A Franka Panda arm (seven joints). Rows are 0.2 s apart.
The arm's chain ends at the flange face. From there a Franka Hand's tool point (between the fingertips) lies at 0.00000 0.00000 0.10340 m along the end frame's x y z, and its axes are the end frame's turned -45 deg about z.
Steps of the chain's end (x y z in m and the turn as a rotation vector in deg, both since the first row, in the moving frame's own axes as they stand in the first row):
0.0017 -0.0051 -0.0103 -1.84 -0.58 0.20
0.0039 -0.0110 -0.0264 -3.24 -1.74 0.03
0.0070 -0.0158 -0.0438 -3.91 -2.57 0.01
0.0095 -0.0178 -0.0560 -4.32 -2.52 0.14
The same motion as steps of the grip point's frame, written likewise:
0.0017 -0.0008 -0.0104 -0.89 -1.71 0.20
0.0042 -0.0031 -0.0266 -1.06 -3.52 0.03
0.0079 -0.0045 -0.0441 -0.95 -4.58 0.01
0.0106 -0.0036 -0.0564 -1.27 -4.84 0.14

